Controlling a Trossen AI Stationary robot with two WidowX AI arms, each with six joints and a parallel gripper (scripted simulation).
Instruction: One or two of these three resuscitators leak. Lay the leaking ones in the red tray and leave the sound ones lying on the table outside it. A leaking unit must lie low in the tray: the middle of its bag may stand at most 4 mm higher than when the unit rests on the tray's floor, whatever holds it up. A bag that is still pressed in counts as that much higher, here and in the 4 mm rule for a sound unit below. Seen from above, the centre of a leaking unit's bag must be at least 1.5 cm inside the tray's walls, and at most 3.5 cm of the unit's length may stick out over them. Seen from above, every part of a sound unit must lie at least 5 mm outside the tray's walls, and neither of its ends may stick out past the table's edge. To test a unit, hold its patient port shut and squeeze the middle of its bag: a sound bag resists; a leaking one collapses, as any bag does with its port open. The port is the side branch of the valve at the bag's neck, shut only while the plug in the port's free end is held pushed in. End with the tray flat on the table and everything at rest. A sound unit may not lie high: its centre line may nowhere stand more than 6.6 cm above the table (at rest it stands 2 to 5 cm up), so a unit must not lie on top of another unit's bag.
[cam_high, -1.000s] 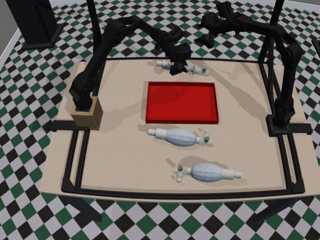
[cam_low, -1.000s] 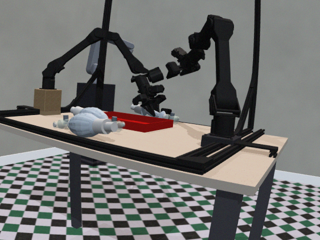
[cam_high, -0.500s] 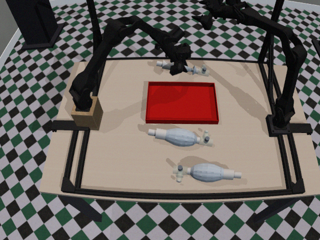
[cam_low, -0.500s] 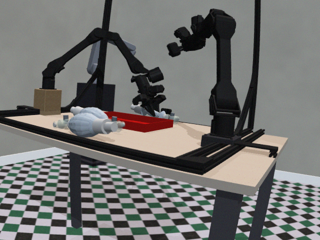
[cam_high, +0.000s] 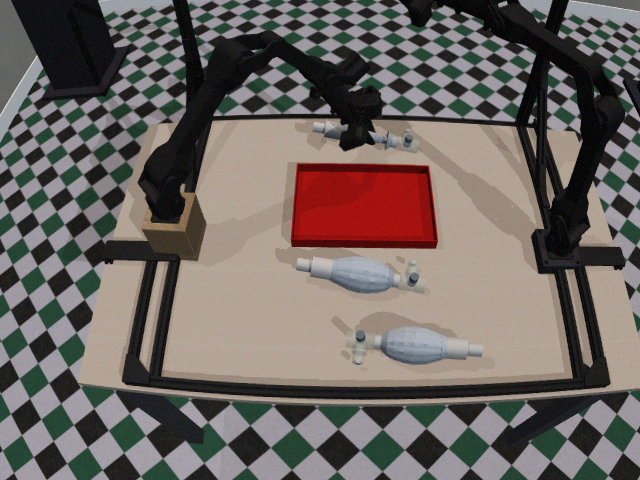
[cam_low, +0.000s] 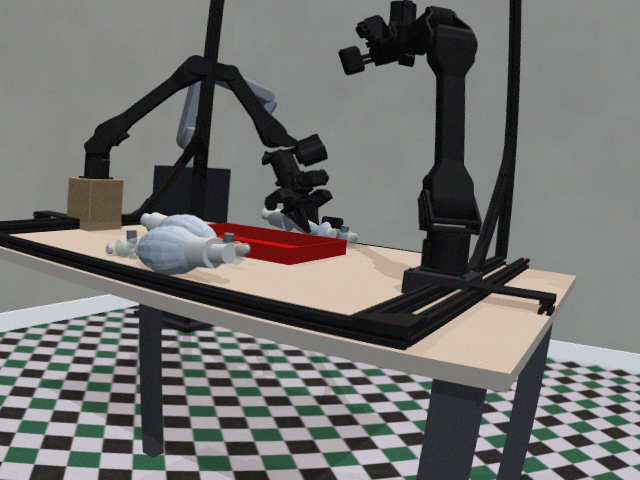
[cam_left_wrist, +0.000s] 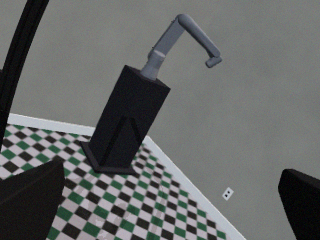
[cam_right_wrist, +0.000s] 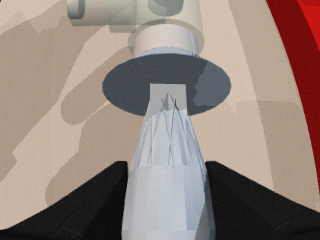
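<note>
Now: right hand 190 mm short of the red tray and 50 mm above it.
</note>
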